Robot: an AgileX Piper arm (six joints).
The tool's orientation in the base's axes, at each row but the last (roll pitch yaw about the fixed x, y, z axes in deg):
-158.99 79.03 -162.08
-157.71 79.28 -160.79
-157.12 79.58 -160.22
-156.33 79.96 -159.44
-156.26 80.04 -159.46
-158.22 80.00 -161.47
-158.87 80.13 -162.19
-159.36 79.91 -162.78
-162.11 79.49 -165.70
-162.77 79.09 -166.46
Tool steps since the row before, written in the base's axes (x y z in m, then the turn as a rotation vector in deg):
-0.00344 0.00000 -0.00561 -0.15 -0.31 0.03
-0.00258 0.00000 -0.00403 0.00 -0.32 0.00
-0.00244 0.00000 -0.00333 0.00 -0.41 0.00
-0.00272 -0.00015 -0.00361 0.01 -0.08 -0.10
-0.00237 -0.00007 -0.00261 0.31 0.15 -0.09
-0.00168 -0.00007 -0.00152 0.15 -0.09 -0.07
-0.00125 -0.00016 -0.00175 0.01 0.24 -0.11
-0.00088 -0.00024 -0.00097 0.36 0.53 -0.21
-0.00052 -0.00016 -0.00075 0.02 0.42 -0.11
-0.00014 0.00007 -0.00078 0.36 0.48 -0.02
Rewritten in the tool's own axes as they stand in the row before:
0.00613 0.00022 -0.00238 0.02 -0.32 -0.13
0.00441 0.00016 -0.00184 0.02 -0.32 0.02
0.00369 0.00012 -0.00185 0.03 -0.41 0.02
0.00401 -0.00003 -0.00209 0.10 -0.07 0.03
0.00296 -0.00001 -0.00192 0.03 0.17 0.31
0.00178 -0.00006 -0.00141 0.05 -0.08 0.16
0.00194 -0.00012 -0.00094 0.09 0.25 0.01
0.00111 -0.00023 -0.00069 0.12 0.56 0.35
0.00084 -0.00015 -0.00037 0.09 0.43 0.01
0.00079 0.00011 0.00000 -0.07 0.50 0.32

